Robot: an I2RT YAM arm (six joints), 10 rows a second.
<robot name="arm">
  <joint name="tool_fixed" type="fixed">
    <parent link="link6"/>
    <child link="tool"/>
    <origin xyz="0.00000 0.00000 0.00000" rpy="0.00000 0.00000 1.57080"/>
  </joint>
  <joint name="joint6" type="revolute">
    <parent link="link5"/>
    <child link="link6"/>
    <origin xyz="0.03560 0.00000 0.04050" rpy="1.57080 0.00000 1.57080"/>
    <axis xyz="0 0 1"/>
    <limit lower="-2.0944" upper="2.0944"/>
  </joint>
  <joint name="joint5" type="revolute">
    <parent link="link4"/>
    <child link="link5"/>
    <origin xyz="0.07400 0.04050 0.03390" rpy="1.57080 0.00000 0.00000"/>
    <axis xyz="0 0 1"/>
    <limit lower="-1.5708" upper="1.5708"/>
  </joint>
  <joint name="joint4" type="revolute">
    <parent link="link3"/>
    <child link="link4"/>
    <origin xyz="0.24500 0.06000 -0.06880"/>
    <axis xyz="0 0 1"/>
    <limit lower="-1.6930" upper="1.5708"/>
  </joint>
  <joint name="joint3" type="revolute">
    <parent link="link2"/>
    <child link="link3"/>
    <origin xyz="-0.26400 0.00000 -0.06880" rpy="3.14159 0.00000 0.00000"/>
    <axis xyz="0 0 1"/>
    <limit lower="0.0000" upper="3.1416"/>
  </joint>
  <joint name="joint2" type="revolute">
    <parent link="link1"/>
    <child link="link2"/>
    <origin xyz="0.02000 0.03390 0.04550" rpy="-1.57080 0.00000 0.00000"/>
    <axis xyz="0 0 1"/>
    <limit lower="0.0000" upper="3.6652"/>
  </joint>
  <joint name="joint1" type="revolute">
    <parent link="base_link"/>
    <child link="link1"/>
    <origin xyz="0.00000 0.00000 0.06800"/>
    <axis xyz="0 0 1"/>
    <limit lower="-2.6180" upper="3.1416"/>
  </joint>
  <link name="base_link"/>
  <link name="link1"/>
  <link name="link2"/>
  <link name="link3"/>
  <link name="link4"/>
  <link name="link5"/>
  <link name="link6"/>
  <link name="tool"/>
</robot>
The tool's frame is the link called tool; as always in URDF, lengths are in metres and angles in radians.
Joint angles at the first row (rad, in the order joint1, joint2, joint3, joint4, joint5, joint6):
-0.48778 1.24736 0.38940 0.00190 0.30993 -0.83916
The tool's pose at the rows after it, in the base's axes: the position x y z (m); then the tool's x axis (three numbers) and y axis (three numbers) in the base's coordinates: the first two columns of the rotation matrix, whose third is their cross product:
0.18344, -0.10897, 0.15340, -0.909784, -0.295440, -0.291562, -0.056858, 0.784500, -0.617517
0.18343, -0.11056, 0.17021, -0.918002, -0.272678, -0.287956, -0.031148, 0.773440, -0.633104
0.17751, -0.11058, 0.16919, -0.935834, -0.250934, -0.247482, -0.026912, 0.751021, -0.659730
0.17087, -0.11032, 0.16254, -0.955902, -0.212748, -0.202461, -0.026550, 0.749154, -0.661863
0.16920, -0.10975, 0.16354, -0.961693, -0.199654, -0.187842, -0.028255, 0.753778, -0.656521
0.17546, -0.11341, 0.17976, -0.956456, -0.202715, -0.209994, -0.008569, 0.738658, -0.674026
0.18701, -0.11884, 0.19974, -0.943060, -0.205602, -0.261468, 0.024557, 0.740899, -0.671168
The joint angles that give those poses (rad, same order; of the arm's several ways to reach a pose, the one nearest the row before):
-0.48780 1.19526 0.44468 -0.11747 0.29310 -0.80093
-0.48935 1.15528 0.49386 -0.19911 0.32491 -0.78850
-0.49391 1.13675 0.48020 -0.21320 0.38024 -0.79765
-0.50159 1.13667 0.46177 -0.23772 0.42179 -0.78699
-0.50160 1.13207 0.46932 -0.27142 0.43105 -0.77772
-0.50161 1.12442 0.52446 -0.29752 0.43719 -0.78079
-0.50161 1.14124 0.60728 -0.32513 0.41272 -0.76401

